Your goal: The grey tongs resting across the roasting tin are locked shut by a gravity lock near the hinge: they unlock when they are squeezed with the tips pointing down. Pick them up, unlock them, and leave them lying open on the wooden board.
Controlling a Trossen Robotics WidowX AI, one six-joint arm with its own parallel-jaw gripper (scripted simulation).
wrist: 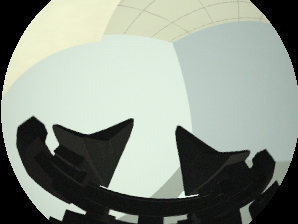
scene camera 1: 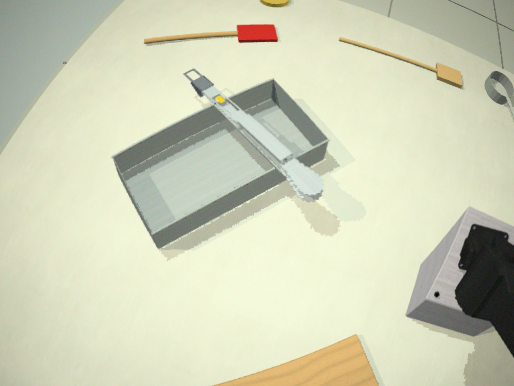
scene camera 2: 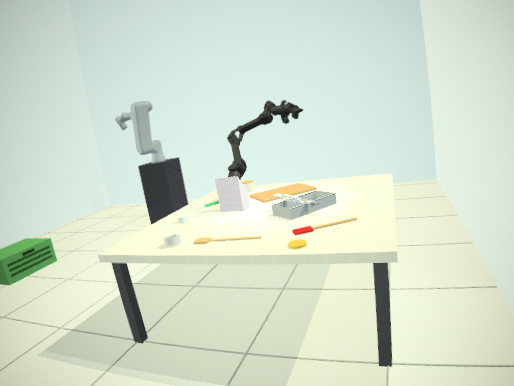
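There is a grey roasting tin here, and the spot on the tin (scene camera 2: 289, 210) is the same spot as the one on the tin (scene camera 1: 275, 85).
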